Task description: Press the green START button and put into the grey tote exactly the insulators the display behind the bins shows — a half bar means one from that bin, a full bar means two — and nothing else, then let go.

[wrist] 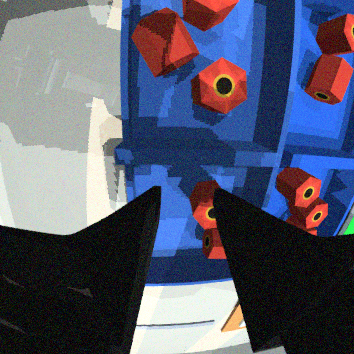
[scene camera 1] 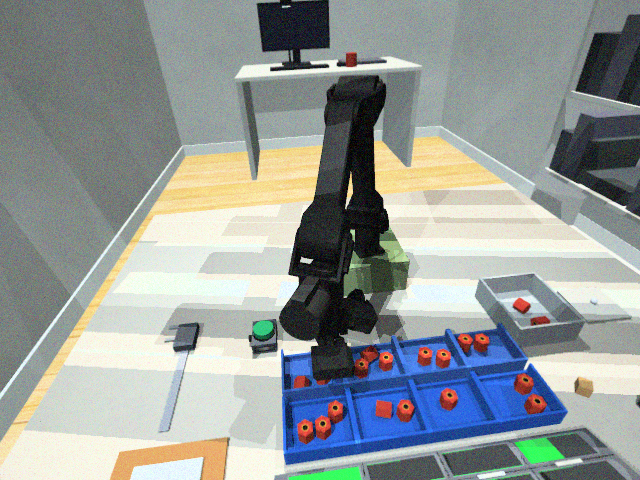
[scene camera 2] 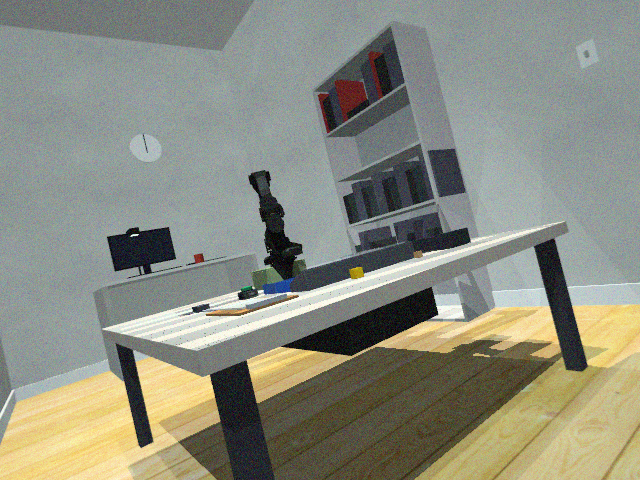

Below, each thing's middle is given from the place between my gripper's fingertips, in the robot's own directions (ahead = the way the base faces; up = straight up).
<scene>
The display panel (scene camera 1: 605, 453) is 240 mm ahead of my hand and 90 mm to the left of it. Also, from my hand: grey hand tool (scene camera 1: 186, 336) (280 mm to the right, 100 mm behind, 20 mm below); then grey tote (scene camera 1: 496, 295) (430 mm to the left, 10 mm ahead); then wooden board (scene camera 1: 214, 451) (290 mm to the right, 160 mm ahead, 20 mm below).
</scene>
